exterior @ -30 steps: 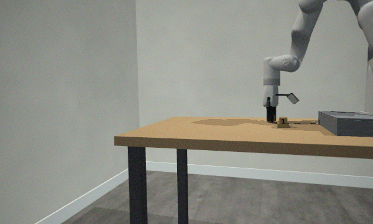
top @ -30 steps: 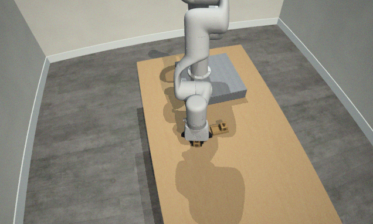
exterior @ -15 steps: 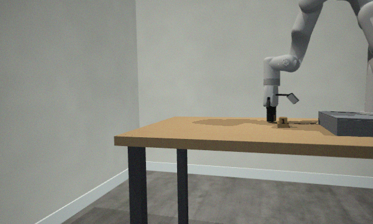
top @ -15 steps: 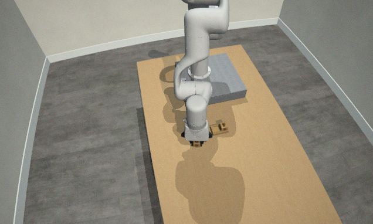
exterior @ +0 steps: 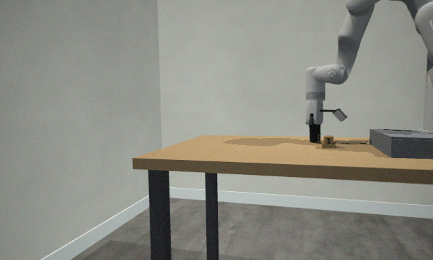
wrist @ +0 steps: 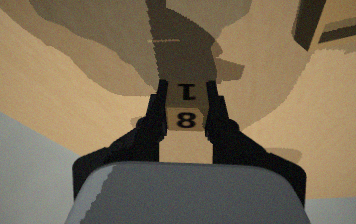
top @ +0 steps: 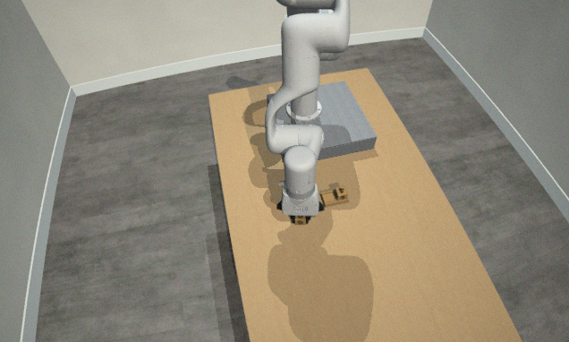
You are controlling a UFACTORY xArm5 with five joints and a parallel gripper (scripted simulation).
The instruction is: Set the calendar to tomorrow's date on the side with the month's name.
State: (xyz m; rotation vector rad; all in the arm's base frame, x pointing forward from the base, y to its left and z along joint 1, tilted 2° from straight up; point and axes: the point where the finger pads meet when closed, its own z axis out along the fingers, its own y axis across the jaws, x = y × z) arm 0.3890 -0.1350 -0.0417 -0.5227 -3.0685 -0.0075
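Now: hand 1 cm above the wooden cube. The rest, counted from my hand: wooden tray 4 cm behind, 12 cm to the left, 1 cm below.
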